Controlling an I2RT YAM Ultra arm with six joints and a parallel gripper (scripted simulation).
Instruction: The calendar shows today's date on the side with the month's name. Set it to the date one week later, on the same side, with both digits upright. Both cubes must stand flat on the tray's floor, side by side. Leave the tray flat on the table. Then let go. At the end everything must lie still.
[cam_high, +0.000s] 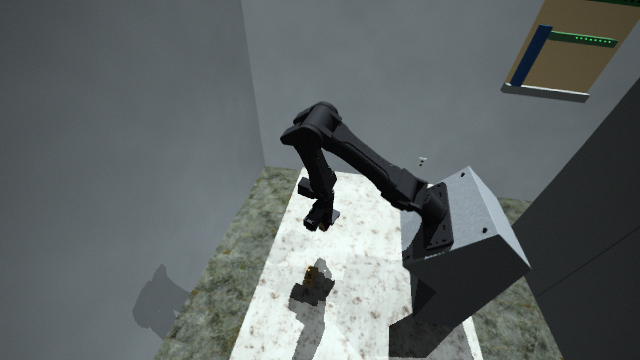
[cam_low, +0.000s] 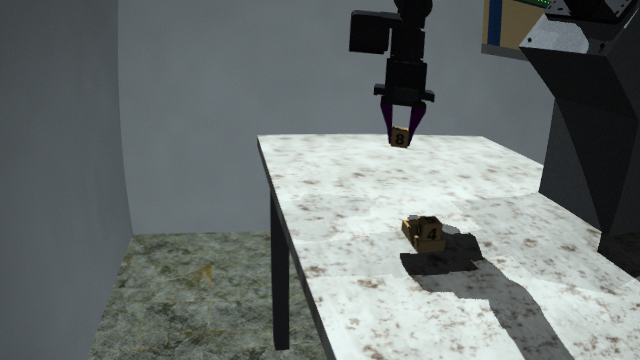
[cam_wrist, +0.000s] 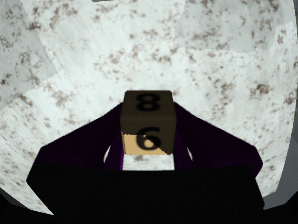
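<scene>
Right now the wooden digit cube is right at my hand.
</scene>
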